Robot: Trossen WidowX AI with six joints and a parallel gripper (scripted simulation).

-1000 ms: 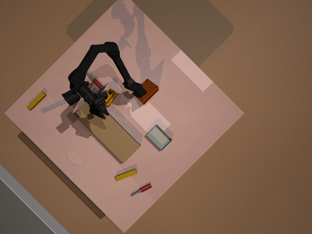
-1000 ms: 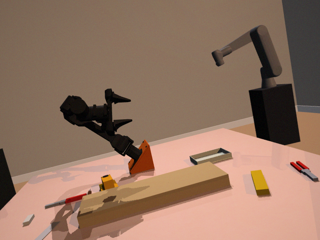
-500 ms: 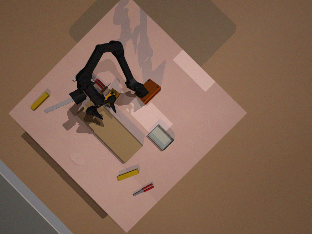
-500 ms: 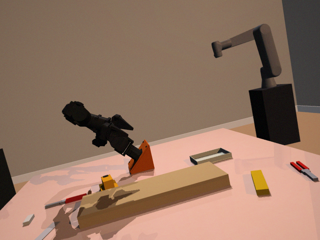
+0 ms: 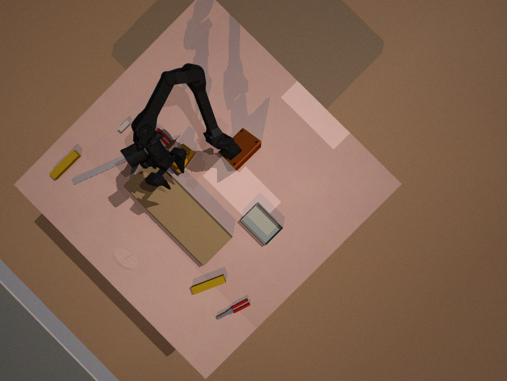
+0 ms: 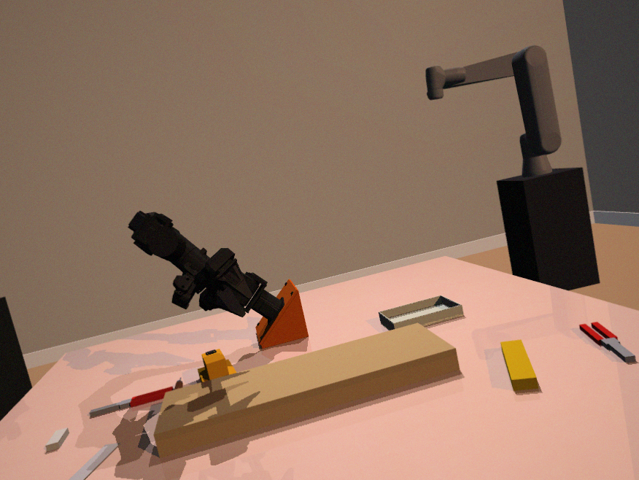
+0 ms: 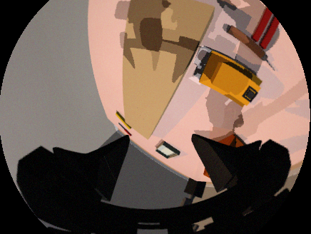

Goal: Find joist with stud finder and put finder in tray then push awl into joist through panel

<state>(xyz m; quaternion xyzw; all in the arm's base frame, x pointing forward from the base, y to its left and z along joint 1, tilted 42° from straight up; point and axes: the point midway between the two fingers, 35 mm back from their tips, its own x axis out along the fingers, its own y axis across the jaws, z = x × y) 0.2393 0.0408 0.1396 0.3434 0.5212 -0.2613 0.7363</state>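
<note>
Right now my gripper tip is 11 cm above the stud finder, 10 cm to the left of it and 7 cm past it. The rest, counted from my gripper tip: grey tray (37 cm to the left, 15 cm behind, 14 cm below); indicator window (11 cm to the right, 10 cm below, 8 cm behind); awl (19 cm to the right, 15 cm below, 6 cm behind).
</note>
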